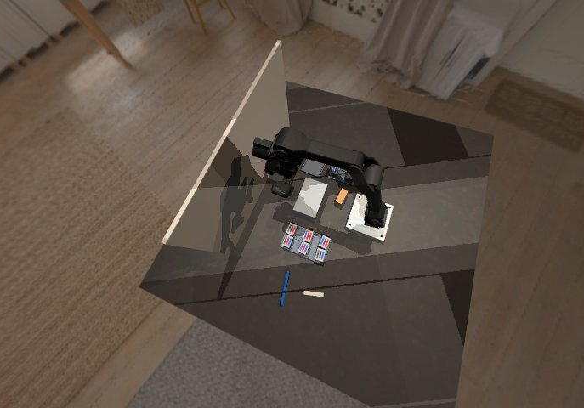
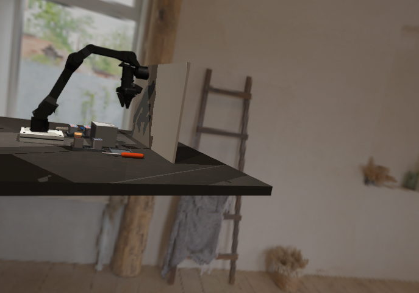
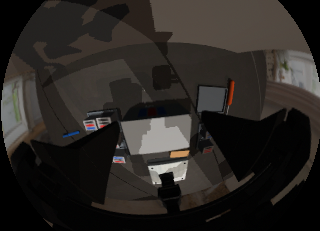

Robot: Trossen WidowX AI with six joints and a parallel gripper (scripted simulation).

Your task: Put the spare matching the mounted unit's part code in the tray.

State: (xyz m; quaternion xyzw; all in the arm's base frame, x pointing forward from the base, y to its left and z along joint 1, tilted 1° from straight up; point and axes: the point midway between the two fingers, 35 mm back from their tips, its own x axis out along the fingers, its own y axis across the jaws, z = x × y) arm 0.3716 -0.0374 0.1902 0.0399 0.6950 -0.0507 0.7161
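My gripper tip is 23 cm to the right of the grey spare, 15 cm above it and 11 cm past it. Also, from my gripper tip: orange block 22 cm behind, 17 cm below, 4 cm to the right; tall upright panel 16 cm ahead, 3 cm above, 2 cm to the right; grey mounted unit 14 cm below, 9 cm behind, 2 cm to the left.
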